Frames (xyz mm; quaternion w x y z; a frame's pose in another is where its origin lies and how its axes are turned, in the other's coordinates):
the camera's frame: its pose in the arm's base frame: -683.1 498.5 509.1 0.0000 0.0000 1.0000 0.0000
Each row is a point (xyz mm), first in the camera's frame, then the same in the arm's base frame.
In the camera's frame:
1: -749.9 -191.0 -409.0
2: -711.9 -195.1 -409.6
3: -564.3 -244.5 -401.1
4: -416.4 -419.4 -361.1
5: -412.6 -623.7 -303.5
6: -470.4 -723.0 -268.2
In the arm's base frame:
1: 66.8 307.5 918.1
2: 28.8 303.4 918.7
3: -118.8 254.0 910.2
4: -266.7 79.1 870.2
5: -270.5 -125.2 812.6
6: -212.7 -224.5 777.3

